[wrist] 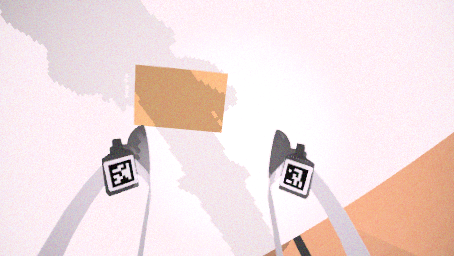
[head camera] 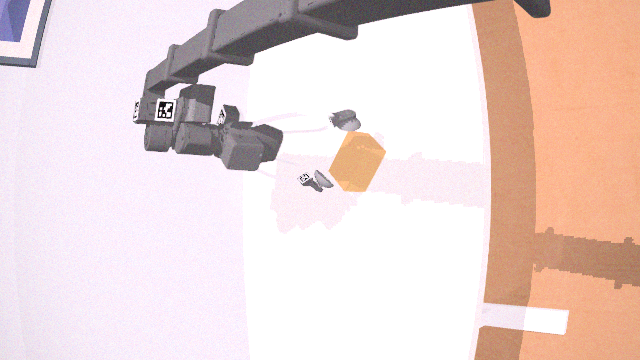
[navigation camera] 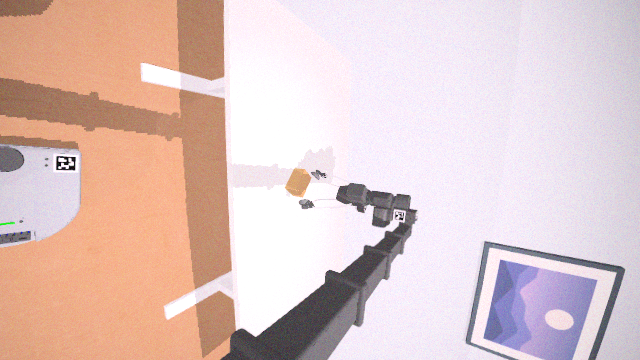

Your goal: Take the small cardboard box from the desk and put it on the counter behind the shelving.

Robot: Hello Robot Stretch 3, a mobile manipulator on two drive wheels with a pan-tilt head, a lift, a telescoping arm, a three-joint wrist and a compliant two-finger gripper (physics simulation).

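Where they show: gripper, between the fingertips: (head camera: 345, 152) (navigation camera: 305, 188); robot's base, origin of its link: (navigation camera: 5, 158).
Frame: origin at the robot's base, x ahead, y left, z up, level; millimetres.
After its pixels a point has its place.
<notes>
The small cardboard box (head camera: 357, 162) @[x -8, y -641, z 770 mm] (navigation camera: 298, 182) @[x -7, y -640, z 768 mm] (wrist: 180, 98) is orange-brown and lies on the white desk (head camera: 375, 280) @[x 203, y -615, z 720 mm] (navigation camera: 280, 100) @[x 272, y -563, z 720 mm] (wrist: 350, 75). My gripper (head camera: 334, 150) @[x -22, y -626, z 811 mm] (navigation camera: 312, 189) @[x -22, y -626, z 811 mm] (wrist: 210, 145) @[x -22, y -626, z 811 mm] is open, with nothing between its fingers. In the wrist view the box lies beyond the fingertips and left of the middle between them, its near left corner by the left fingertip. In the head view the fingertips are on the wall side of the box. The height of the fingertips above the desk is hard to tell. The counter and the shelving do not show.
My dark arm (head camera: 300, 20) @[x -80, y -247, z 1165 mm] (navigation camera: 320, 300) @[x -84, y -200, z 1143 mm] reaches across above the desk. A pale wall (head camera: 125, 250) @[x 263, y -1155, z 1089 mm] (navigation camera: 450, 100) @[x 411, y -1137, z 1213 mm] stands behind the desk, with a framed picture (head camera: 12, 22) @[x -335, y -1205, z 1518 mm] (navigation camera: 545, 305) @[x -438, y -1218, z 1667 mm]. White desk legs (head camera: 547, 320) (navigation camera: 160, 73) stand on the orange floor (head camera: 585, 125) @[x -205, y -405, z 0 mm]. My base (navigation camera: 45, 195) @[x -109, y -83, z 160 mm] is at the left.
</notes>
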